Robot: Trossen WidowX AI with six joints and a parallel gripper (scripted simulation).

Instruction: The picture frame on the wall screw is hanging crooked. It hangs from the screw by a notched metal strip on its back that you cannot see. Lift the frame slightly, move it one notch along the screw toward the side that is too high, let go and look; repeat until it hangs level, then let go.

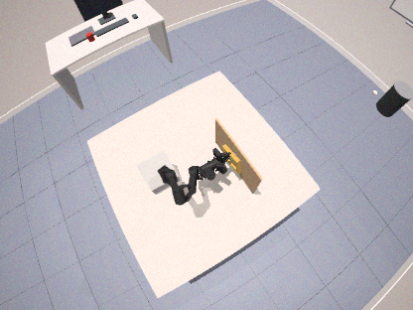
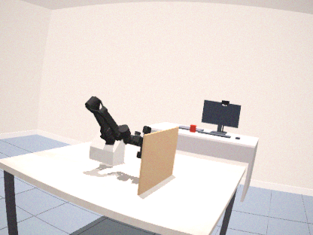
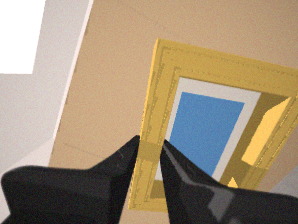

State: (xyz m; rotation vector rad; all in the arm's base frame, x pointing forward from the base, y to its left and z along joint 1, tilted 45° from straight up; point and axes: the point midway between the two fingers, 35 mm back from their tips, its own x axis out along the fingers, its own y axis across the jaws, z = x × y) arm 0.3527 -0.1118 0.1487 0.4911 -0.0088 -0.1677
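Now: gripper tip 10 mm short of the picture frame, 20 mm to the left of it and 50 mm above it. Round my gripper tip: wall board 20 mm ahead, 20 mm to the right, 60 mm below.
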